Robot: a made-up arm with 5 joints.
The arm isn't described. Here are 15 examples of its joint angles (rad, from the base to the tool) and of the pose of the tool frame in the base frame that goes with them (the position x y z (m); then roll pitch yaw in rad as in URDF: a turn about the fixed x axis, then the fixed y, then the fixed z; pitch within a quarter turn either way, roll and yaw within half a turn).
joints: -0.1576 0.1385 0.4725 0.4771 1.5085
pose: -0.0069 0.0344 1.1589 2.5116 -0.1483 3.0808
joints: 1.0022 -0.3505 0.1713 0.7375 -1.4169
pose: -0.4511 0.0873 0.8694 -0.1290 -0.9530 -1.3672
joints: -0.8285 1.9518 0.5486 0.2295 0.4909
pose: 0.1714 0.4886 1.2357 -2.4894 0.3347 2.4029
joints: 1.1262 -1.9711 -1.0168 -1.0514 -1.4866
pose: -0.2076 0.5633 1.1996 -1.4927 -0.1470 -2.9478
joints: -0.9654 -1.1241 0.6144 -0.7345 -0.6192
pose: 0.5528 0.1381 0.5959 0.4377 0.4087 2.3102
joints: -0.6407 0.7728 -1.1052 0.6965 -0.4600
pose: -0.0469 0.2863 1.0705 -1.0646 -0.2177 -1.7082
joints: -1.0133 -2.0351 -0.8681 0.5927 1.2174
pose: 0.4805 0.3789 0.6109 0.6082 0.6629 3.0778
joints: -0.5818 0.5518 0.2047 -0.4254 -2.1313
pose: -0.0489 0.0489 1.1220 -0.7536 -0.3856 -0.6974
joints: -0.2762 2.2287 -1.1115 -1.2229 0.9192
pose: -0.1660 0.5638 1.2321 -2.4517 0.0370 -2.3902
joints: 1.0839 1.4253 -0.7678 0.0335 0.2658
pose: -0.5429 0.4191 0.5568 0.0468 0.4848 -1.2727
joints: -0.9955 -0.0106 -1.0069 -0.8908 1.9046
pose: 0.3864 -0.0025 0.8808 2.1888 0.4742 -1.8806
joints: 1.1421 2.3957 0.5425 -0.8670 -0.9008
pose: -0.5067 0.6811 0.5932 0.7235 0.4709 -1.2520
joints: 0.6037 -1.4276 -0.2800 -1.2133 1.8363
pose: 0.0187 0.3919 1.2260 2.5483 -0.0209 0.0503
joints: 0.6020 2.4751 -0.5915 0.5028 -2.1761
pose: -0.2505 0.6339 0.8902 -0.1522 -0.7686 2.3239
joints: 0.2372 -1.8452 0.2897 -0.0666 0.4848
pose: 0.2122 0.3997 1.2474 -3.0110 0.9202 -0.0789
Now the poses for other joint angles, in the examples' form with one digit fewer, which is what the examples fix.
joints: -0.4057 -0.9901 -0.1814 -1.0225 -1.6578
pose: 0.461 0.128 0.837 0.082 -0.707 0.951
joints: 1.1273 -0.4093 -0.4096 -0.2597 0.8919
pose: -0.387 -0.015 0.975 -1.706 0.065 -0.276
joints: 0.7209 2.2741 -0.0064 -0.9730 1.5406
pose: -0.533 0.511 0.790 1.187 0.988 1.284
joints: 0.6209 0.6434 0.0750 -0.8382 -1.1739
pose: -0.469 0.005 0.826 -0.437 -0.782 -0.420
